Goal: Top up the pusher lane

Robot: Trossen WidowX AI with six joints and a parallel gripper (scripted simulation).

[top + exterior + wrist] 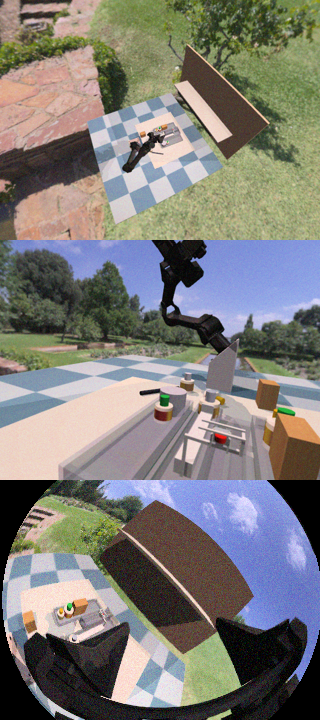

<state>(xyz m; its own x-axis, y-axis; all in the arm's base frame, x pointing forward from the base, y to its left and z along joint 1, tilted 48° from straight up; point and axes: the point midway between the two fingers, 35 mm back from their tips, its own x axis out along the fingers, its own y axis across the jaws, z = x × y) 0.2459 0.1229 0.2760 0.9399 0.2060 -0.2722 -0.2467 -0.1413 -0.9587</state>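
Right now the black rod is 390 mm below my gripper tip, 50 mm behind it and 20 mm to the right of it. The rest, counted from my gripper tip: grey cylinder (360 mm below, 60 mm to the left, 60 mm ahead).
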